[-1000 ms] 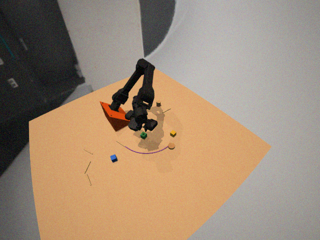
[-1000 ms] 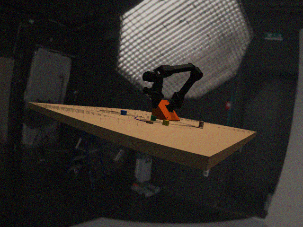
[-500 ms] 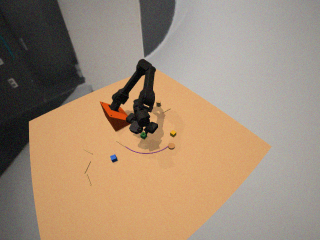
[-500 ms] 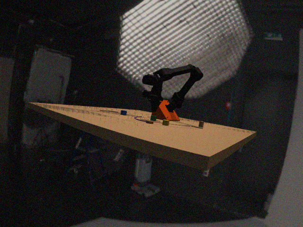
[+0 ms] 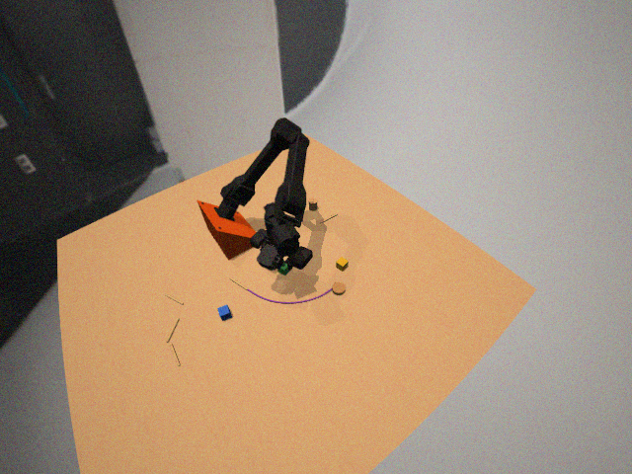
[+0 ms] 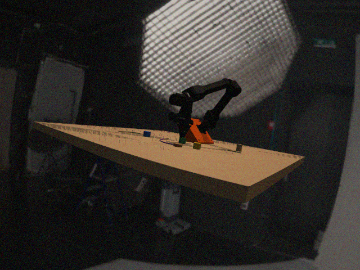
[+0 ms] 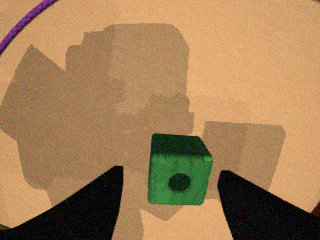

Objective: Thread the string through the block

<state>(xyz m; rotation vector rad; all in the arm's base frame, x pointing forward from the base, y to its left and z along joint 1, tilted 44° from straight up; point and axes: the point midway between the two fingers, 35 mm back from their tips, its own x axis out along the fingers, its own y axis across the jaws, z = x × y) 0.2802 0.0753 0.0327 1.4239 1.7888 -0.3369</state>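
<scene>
The green cube is 10 mm behind my gripper tip and 10 mm below it. The rest, counted from my gripper tip: thin wooden stick (30 mm behind, 140 mm to the right, 30 mm below); yellow cube (90 mm ahead, 160 mm to the left, 20 mm below); round wooden button (150 mm ahead, 100 mm to the left, 20 mm below).
</scene>
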